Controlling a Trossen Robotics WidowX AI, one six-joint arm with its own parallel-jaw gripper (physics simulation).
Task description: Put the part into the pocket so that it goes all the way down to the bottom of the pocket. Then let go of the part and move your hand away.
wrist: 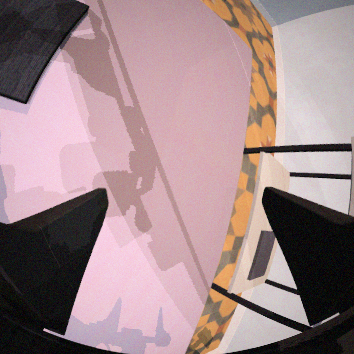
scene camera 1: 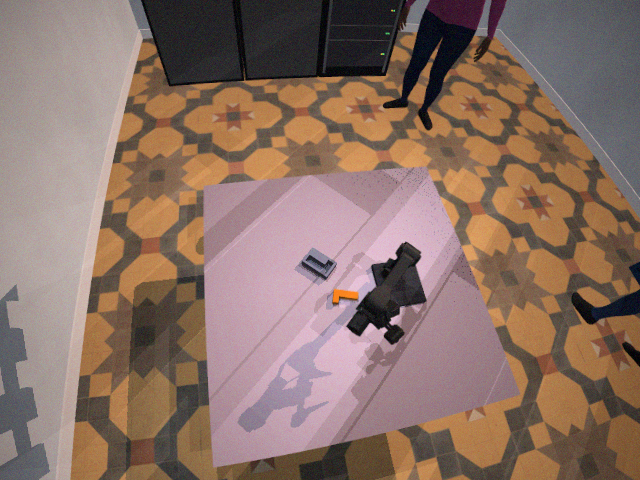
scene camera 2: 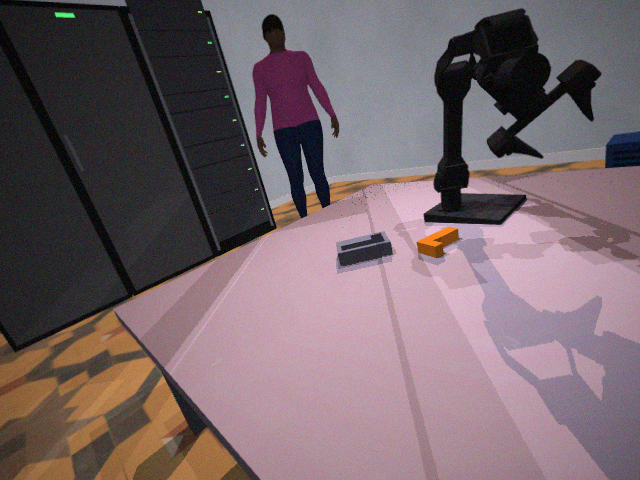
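Pixels of known places: gripper, between the fingertips: [wrist: 186, 195] [scene camera 2: 566, 139]; arm's base, origin of its link: [scene camera 1: 388, 273] [scene camera 2: 451, 207].
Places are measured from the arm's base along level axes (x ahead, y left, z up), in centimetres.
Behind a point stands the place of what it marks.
The orange L-shaped part [scene camera 1: 338, 295] @[y 2.1, x 27.0, z 0.6 cm] [scene camera 2: 429, 246] @[y 2.5, x 29.6, z 0.3 cm] lies flat on the pink table top between the pocket block and the arm's base. The grey block with the pocket [scene camera 1: 321, 253] @[y -19.5, x 26.8, z 1.3 cm] [scene camera 2: 364, 254] @[y -13.5, x 33.0, z -0.7 cm] stands on the table beside it, a short way off; its dark recess faces up and holds no part. My gripper [scene camera 2: 567, 137] @[y 27.7, x 19.3, z 18.5 cm] [wrist: 186, 195] @[y 27.7, x 19.3, z 18.5 cm] is open and empty, raised high above the table, to the right of the part in scene camera 2. In scene camera 1 the arm partly hides it. The part and block do not show in the wrist view.
The arm's dark base plate [scene camera 1: 416, 293] @[y 13.5, x -8.5, z -0.8 cm] [scene camera 2: 478, 210] @[y 8.0, x 2.5, z -0.6 cm] stands on the table [scene camera 1: 258, 320] @[y 0.3, x 63.5, z -2.4 cm] [scene camera 2: 289, 330] @[y -14.4, x 63.7, z -2.4 cm] close to the part. Black cabinets [scene camera 1: 206, 41] [scene camera 2: 67, 155] and a standing person [scene camera 1: 439, 46] [scene camera 2: 289, 93] are beyond the table. A pale piece of furniture [wrist: 250, 250] stands beyond its edge.
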